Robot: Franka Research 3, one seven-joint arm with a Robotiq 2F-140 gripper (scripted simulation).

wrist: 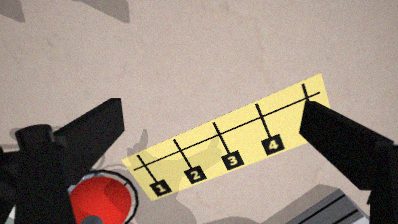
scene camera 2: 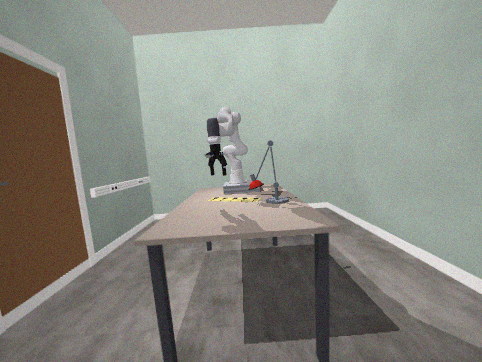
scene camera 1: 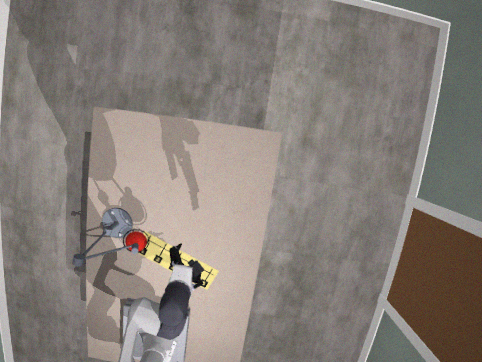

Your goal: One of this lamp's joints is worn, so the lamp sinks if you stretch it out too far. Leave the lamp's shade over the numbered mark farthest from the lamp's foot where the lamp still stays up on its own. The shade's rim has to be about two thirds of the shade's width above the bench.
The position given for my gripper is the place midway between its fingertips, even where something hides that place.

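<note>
From the wrist view I can see my gripper (wrist: 212, 116), along with a yellow strip (wrist: 269, 126). Scene camera 1 gives me the strip (scene camera 1: 158, 251) as well.
</note>
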